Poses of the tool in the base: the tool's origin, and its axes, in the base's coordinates. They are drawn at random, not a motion.
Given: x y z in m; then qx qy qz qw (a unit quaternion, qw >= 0).
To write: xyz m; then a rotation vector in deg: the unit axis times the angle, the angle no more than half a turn. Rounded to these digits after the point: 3 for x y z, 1 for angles.
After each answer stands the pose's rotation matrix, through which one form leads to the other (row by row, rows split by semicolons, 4 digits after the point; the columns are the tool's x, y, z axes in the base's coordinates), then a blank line. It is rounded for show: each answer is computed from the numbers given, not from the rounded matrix.
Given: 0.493, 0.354, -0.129, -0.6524, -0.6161, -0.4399, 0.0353
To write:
0.493, 0.354, -0.129, -114.9, -108.5, -77.5
-0.1462 0.8350 0.5305; 0.7729 -0.2383 0.5881; 0.6175 0.4960 -0.6105

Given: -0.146, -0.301, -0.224, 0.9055, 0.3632, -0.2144, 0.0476
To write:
-0.146, -0.301, -0.224, 158.2, 63.5, -37.5
0.6443 0.6781 -0.3537; 0.6373 -0.7317 -0.2419; -0.4228 -0.0695 -0.9035

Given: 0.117, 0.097, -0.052, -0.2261, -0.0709, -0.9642, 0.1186
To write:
0.117, 0.097, -0.052, -37.9, -11.9, -161.6
-0.8696 0.2608 0.4192; -0.1967 -0.9618 0.1904; 0.4529 0.0831 0.8877

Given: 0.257, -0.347, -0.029, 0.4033, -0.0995, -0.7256, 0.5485
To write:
0.257, -0.347, -0.029, 54.7, -13.5, -98.5
-0.0729 0.7158 -0.6945; -0.8763 -0.3784 -0.2981; -0.4762 0.5869 0.6549

